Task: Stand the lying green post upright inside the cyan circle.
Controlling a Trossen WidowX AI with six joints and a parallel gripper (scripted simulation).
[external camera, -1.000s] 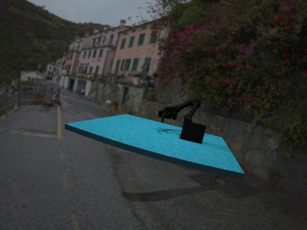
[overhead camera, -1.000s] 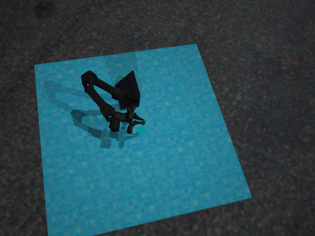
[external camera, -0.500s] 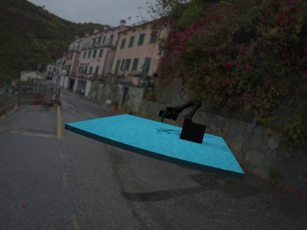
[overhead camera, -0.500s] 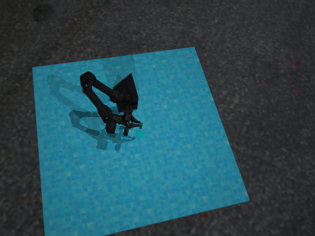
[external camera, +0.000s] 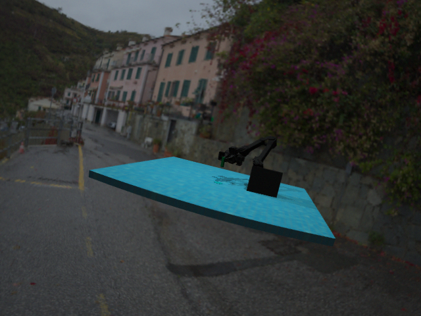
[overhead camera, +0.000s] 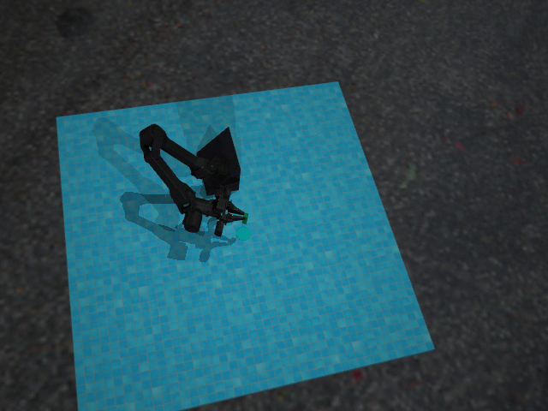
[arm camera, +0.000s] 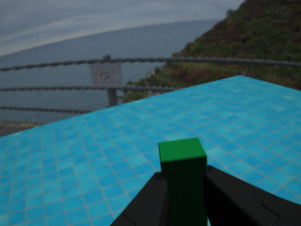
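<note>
Right now my gripper tip is 160 mm above the cyan circle. The rest, counted from my gripper tip: green post (20 mm below).
</note>
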